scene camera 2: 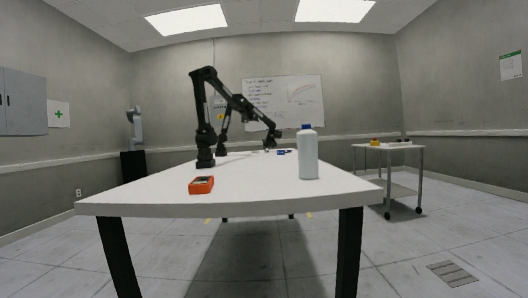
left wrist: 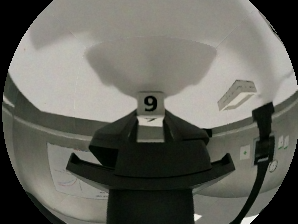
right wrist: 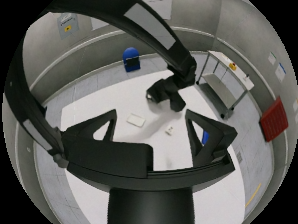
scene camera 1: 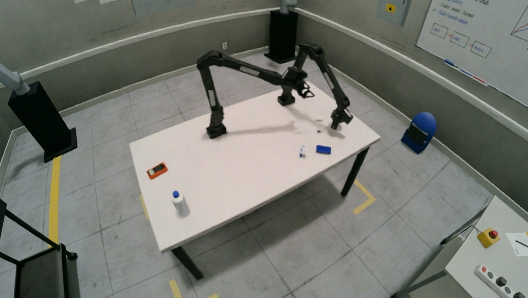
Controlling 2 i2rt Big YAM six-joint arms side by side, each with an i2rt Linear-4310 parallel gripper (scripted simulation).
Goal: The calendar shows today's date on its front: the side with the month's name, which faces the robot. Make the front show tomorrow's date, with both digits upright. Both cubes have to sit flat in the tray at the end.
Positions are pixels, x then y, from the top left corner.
Labels:
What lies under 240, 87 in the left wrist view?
A calendar tray.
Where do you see a white bottle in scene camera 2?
307, 147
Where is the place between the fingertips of my left gripper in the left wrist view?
At 150, 112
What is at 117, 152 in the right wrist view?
My right gripper.

